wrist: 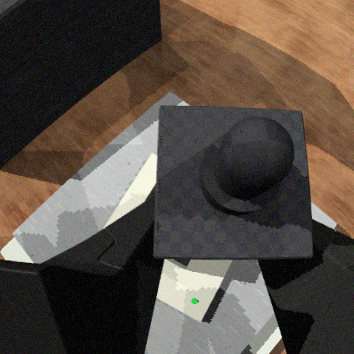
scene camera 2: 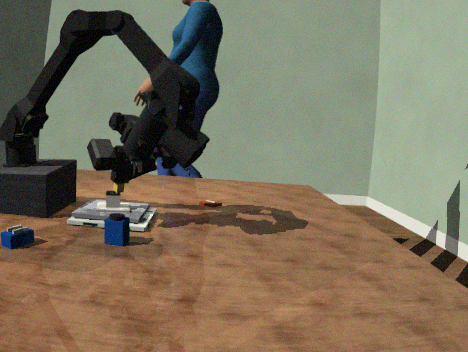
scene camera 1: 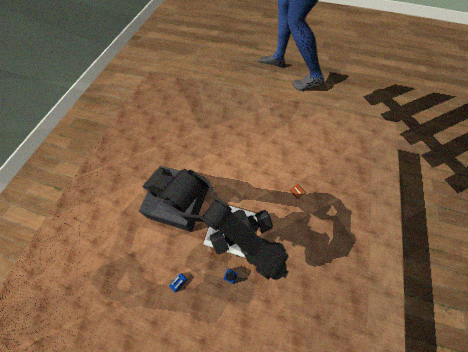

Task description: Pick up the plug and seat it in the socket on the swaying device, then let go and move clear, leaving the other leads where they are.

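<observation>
My gripper [scene camera 2: 120, 174] [wrist: 209, 207] is shut on the plug [wrist: 190, 230], a dark square block with a round knob in the wrist view. A yellow part of the plug [scene camera 2: 118, 187] shows below the fingers, just above and slightly right of the socket [scene camera 2: 113, 201] in scene camera 2. Whether it touches the socket's dark rim is unclear. The socket is a small grey upright housing on the device [scene camera 1: 236, 251] [scene camera 2: 142, 214] [wrist: 95, 200], a grey slab on a white base. The wrist view mostly hides the socket behind the plug; the arm covers it in scene camera 1.
A blue block with pale prongs [scene camera 1: 177, 282] [scene camera 2: 17, 238] and a blue block with a dark round top [scene camera 1: 230, 276] [scene camera 2: 116, 231] stand near the device. An orange piece [scene camera 1: 298, 190] [scene camera 2: 211, 203] lies beyond it. The arm's base [scene camera 2: 55, 187] is left. A person [scene camera 1: 305, 40] [scene camera 2: 205, 60] stands behind.
</observation>
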